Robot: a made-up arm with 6 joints. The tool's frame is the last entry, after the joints. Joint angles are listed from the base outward. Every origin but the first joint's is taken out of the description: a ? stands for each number. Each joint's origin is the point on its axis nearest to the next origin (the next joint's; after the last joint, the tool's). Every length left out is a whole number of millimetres.
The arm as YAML. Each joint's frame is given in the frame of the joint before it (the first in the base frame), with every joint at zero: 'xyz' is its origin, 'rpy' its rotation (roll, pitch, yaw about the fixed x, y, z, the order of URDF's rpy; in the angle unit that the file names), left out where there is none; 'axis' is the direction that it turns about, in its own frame. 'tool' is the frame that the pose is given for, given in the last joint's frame.
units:
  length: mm
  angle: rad
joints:
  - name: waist
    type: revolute
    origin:
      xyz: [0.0, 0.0, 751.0]
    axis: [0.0, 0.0, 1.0]
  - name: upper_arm
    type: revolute
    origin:
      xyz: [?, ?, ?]
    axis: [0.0, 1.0, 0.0]
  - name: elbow
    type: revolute
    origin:
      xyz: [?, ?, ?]
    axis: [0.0, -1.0, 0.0]
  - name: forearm
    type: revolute
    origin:
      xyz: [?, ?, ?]
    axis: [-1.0, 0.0, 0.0]
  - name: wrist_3
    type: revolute
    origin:
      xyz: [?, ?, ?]
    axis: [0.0, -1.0, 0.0]
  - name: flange
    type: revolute
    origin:
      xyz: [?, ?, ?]
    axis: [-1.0, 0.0, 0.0]
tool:
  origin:
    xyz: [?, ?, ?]
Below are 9 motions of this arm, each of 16 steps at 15 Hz.
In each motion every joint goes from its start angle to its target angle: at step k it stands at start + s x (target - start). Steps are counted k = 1, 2, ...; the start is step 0. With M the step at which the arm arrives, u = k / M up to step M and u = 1 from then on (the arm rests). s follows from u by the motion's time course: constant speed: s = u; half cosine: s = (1 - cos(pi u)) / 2; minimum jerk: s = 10 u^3 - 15 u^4 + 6 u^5.
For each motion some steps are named. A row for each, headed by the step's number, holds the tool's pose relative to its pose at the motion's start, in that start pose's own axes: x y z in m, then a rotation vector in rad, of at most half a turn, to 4 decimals.
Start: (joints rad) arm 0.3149 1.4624 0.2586 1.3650 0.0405 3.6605
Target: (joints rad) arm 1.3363 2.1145 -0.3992 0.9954 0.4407 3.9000
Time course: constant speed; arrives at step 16
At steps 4, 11, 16:
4: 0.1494 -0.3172 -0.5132 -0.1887 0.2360 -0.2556
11: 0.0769 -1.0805 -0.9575 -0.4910 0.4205 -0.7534
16: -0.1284 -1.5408 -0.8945 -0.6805 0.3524 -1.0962

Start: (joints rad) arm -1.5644 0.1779 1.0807 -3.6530 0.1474 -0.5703
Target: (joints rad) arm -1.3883 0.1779 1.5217 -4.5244 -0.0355 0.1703
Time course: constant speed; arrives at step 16
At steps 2, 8, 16:
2: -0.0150 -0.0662 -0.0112 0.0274 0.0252 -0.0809
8: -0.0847 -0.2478 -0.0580 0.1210 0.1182 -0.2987
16: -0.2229 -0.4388 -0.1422 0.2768 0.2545 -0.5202

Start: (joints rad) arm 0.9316 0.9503 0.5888 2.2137 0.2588 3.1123
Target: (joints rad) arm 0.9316 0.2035 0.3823 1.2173 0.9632 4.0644
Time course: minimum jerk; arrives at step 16
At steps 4, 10, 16:
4: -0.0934 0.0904 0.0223 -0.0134 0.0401 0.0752
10: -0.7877 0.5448 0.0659 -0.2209 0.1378 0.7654
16: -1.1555 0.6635 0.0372 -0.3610 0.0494 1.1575

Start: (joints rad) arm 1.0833 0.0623 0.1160 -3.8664 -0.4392 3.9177
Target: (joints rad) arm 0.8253 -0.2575 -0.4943 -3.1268 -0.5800 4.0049
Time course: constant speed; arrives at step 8
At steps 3, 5, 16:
3: -0.1125 -0.1340 -0.0532 -0.3434 -0.0092 -0.0122
5: -0.2032 -0.2087 -0.0954 -0.5632 -0.0069 0.0034
16: -0.3602 -0.2974 -0.1711 -0.8733 0.0064 0.0651

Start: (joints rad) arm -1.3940 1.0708 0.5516 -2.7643 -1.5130 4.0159
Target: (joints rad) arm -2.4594 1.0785 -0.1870 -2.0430 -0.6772 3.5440
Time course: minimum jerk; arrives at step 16
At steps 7, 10, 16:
7: -0.6414 -0.3419 -0.4768 0.0282 0.5208 0.5033
10: -1.2927 -0.7243 -0.5456 0.1784 1.0875 0.7836
16: -1.7650 -1.0026 -0.3530 0.3815 1.5483 0.8945

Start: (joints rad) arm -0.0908 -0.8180 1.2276 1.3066 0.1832 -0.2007
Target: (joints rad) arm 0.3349 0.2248 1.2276 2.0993 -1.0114 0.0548
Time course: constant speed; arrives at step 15
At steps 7, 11, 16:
7: -0.0985 0.8728 -0.6110 -0.3289 0.6911 0.3771
11: -0.3282 1.3798 -0.7158 -0.5997 0.9149 0.6068
16: -0.6233 1.8282 -0.6297 -0.9072 1.0023 0.7887

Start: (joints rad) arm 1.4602 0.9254 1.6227 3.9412 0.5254 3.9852
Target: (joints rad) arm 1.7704 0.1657 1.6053 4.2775 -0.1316 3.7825
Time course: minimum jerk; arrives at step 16
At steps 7, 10, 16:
7: -0.3729 -0.5724 0.0611 0.1042 -0.2235 -0.4752
10: -0.8022 -0.9734 -0.0400 0.1870 -0.3960 -0.8827
16: -1.1744 -1.1959 -0.2250 0.2361 -0.5069 -1.2019

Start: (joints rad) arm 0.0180 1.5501 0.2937 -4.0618 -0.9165 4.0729
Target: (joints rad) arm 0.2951 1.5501 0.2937 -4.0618 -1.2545 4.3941
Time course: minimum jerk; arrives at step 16
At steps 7, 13, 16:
7: -0.1229 0.1277 0.0577 -0.1628 -0.1365 -0.0347
13: -0.3319 0.3031 0.1188 -0.3778 -0.3375 -0.1115
16: -0.3512 0.3173 0.1226 -0.3947 -0.3546 -0.1195

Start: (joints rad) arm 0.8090 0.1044 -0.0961 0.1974 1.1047 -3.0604
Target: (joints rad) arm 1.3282 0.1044 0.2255 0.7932 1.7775 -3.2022
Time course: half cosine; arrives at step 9
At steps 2, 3, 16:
2: 0.0348 -0.0802 -0.0614 0.0282 0.1355 -0.0843
3: 0.0638 -0.1685 -0.1367 0.0667 0.2914 -0.1777
16: 0.0406 -0.5502 -0.6070 0.3650 1.1891 -0.6554

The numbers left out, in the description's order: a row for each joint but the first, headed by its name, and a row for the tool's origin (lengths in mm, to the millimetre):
upper_arm: 213.0 0.0 0.0
elbow: 0.0 0.0 1087.0
forearm: 873.0 0.0 146.0
wrist_3: 0.0 0.0 0.0
flange: 206.0 0.0 0.0
tool: 0.0 0.0 0.0

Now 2 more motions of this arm.
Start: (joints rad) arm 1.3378 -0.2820 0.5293 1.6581 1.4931 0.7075
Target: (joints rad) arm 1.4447 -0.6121 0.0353 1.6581 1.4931 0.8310
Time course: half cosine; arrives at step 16
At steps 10, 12, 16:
10: 0.0014 -0.1580 0.1667 0.0264 -0.0178 -0.0741
12: -0.0010 -0.1919 0.2144 0.0324 -0.0222 -0.0916
16: -0.0040 -0.2213 0.2600 0.0379 -0.0263 -0.1075

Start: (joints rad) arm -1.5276 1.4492 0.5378 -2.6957 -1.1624 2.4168
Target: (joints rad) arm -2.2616 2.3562 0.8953 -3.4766 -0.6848 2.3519
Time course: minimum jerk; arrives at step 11
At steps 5, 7, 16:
5: -0.5987 -0.6681 -0.2399 0.2321 -0.0365 -0.7198
7: -1.2202 -0.9038 -0.4861 0.4843 -0.1233 -1.2609
16: -1.6918 -0.8786 -0.7170 0.7279 -0.2328 -1.6547

